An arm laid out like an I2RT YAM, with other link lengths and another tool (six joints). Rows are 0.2 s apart.
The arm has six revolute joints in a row. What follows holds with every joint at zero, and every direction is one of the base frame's.
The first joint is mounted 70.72 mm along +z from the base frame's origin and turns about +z.
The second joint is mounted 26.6 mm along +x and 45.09 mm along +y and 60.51 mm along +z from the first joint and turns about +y.
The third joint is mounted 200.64 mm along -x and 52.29 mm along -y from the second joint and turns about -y.
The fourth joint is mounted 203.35 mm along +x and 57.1 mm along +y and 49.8 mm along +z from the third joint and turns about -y.
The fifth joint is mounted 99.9 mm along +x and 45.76 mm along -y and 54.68 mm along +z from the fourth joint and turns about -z.
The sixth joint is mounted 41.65 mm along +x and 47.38 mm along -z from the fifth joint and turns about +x.
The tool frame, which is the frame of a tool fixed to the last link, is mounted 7 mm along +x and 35 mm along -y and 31 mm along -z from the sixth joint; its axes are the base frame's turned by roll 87.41, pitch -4.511 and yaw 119.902 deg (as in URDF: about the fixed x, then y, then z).
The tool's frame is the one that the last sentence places.
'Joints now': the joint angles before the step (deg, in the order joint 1, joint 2, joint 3, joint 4, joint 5, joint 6). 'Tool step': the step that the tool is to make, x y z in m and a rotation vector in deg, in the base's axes. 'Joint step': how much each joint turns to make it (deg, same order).
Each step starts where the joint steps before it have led.
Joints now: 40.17, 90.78, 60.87, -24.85, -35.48, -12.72
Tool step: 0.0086, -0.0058, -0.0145, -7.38, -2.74, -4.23
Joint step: -0.08, 4.10, 0.93, 0.10, 8.47, -0.77
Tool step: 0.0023, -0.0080, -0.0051, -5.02, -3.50, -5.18
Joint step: 0.07, 0.43, -1.55, 1.93, 7.95, 1.30
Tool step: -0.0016, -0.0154, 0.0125, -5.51, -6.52, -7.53
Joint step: -0.08, -3.88, -2.31, 0.27, 11.12, 1.70
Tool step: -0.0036, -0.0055, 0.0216, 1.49, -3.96, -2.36
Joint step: 0.00, -5.53, -1.00, -0.41, 2.53, 1.08
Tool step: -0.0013, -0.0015, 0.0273, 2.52, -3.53, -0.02
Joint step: 0.01, -4.70, 1.62, -2.01, 0.28, -0.20
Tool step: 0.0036, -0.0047, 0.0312, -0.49, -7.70, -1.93
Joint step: -0.08, -3.64, 2.12, -0.29, 5.07, -2.47
